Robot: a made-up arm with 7 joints. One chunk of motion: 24 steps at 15 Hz.
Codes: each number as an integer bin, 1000 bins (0 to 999) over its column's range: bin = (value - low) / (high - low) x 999, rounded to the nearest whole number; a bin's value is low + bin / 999 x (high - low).
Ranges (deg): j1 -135..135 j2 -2.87..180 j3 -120.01..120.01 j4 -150..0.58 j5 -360.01..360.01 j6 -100.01..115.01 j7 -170.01..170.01
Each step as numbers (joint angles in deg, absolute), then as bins.
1 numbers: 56.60 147.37 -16.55 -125.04 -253.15 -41.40 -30.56
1 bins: 709 821 431 166 148 272 410
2 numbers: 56.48 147.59 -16.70 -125.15 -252.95 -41.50 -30.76
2 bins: 708 822 430 165 149 272 409
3 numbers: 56.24 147.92 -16.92 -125.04 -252.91 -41.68 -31.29
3 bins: 708 824 429 166 149 271 408
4 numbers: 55.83 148.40 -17.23 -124.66 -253.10 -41.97 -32.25
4 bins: 706 826 428 168 148 270 405
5 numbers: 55.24 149.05 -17.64 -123.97 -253.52 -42.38 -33.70
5 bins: 704 830 426 173 148 268 400
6 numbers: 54.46 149.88 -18.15 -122.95 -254.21 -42.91 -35.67
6 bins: 701 834 424 179 147 265 395
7 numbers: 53.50 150.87 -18.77 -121.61 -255.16 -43.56 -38.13
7 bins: 697 840 421 188 145 262 387
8 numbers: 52.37 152.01 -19.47 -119.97 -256.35 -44.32 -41.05
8 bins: 693 846 418 199 144 259 379
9 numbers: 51.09 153.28 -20.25 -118.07 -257.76 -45.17 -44.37
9 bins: 689 853 415 212 142 255 369
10 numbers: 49.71 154.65 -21.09 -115.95 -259.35 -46.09 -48.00
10 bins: 683 861 412 226 140 251 358
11 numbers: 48.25 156.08 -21.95 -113.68 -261.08 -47.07 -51.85
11 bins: 678 868 408 241 137 246 347
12 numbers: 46.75 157.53 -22.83 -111.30 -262.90 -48.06 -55.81
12 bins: 672 876 404 257 135 241 336
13 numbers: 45.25 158.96 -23.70 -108.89 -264.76 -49.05 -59.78
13 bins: 667 884 401 273 132 237 324
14 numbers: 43.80 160.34 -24.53 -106.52 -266.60 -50.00 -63.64
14 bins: 662 892 397 288 130 232 313
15 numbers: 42.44 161.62 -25.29 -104.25 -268.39 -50.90 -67.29
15 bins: 657 899 394 304 127 228 302
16 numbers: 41.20 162.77 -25.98 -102.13 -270.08 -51.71 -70.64
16 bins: 652 905 391 318 125 224 292
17 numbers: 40.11 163.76 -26.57 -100.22 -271.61 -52.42 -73.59
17 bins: 648 910 389 330 123 221 283
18 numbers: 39.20 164.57 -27.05 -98.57 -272.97 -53.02 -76.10
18 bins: 645 915 387 341 121 218 276
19 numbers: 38.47 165.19 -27.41 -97.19 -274.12 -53.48 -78.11
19 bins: 642 918 385 350 119 216 270
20 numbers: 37.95 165.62 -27.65 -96.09 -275.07 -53.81 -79.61
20 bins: 640 920 384 358 118 215 266
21 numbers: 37.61 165.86 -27.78 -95.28 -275.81 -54.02 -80.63
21 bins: 639 922 384 363 117 214 263
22 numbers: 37.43 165.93 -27.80 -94.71 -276.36 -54.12 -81.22
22 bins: 638 922 384 367 116 213 261
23 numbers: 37.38 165.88 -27.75 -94.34 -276.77 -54.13 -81.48
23 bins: 638 922 384 369 115 213 260
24 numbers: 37.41 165.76 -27.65 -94.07 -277.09 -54.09 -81.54
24 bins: 638 921 384 371 115 213 260
